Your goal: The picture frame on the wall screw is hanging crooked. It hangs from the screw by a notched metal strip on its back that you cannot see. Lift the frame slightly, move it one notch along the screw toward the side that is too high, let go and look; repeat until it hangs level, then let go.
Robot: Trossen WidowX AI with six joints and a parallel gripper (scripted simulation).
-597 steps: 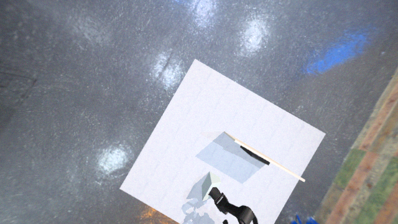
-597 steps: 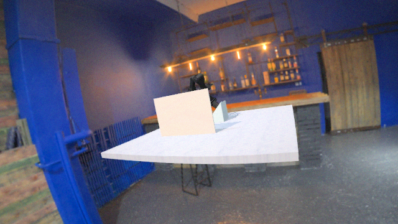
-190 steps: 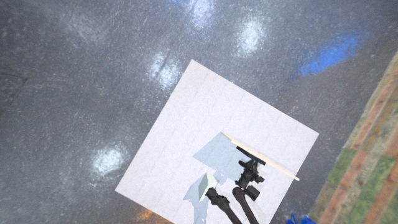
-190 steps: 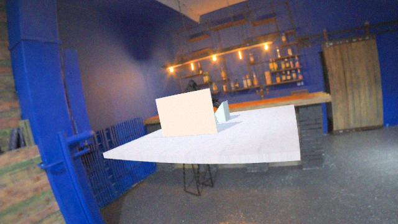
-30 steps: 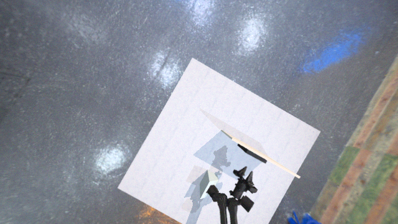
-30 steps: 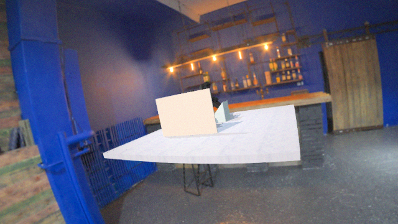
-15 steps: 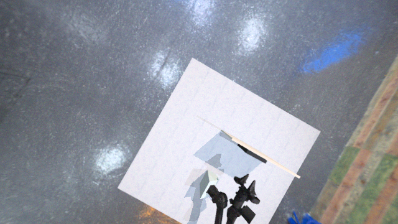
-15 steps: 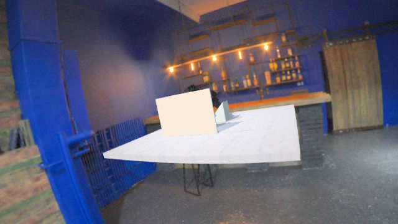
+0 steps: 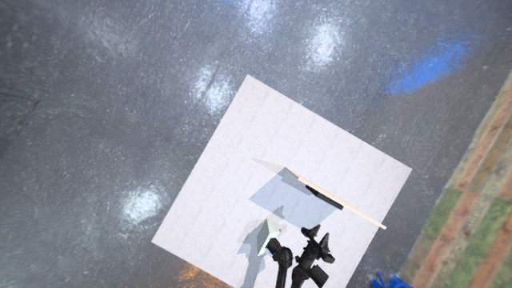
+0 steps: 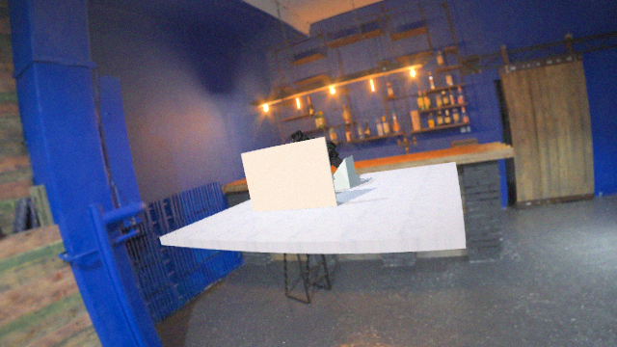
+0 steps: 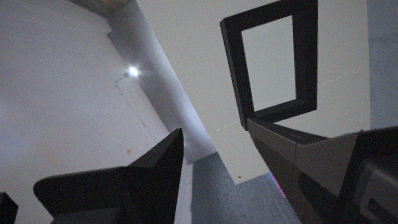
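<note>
Right now the dark picture frame is 140 mm ahead of my gripper tip, 110 mm below it and 20 mm to the left of it. Round my gripper tip: cream wall panel (150 mm ahead, 120 mm below, 20 mm to the left).
</note>
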